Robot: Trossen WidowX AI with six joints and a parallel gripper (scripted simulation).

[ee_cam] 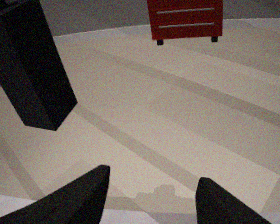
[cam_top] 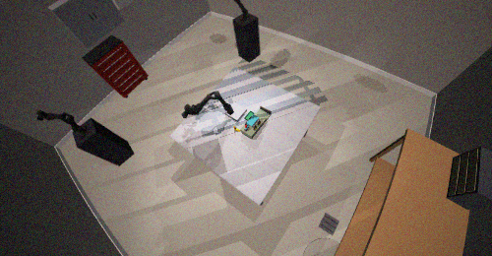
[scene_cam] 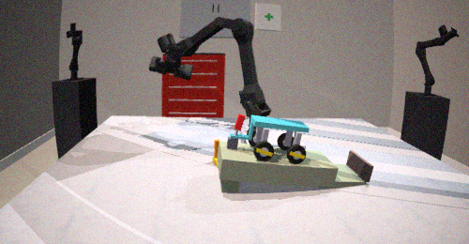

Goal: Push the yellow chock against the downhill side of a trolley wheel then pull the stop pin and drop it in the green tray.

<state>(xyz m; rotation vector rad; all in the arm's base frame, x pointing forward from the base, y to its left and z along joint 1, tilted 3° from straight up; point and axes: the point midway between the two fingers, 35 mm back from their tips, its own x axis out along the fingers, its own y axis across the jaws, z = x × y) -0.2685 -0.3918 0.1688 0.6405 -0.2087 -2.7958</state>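
The yellow chock lies 52 cm ahead of my gripper tip, 30 cm to the left of it and 19 cm below it. Also, from my gripper tip: red-headed stop pin 62 cm ahead, 35 cm to the left, 8 cm below; then trolley 63 cm ahead, 45 cm to the left, 10 cm below; then green tray 52 cm to the left, 49 cm ahead, 22 cm below.
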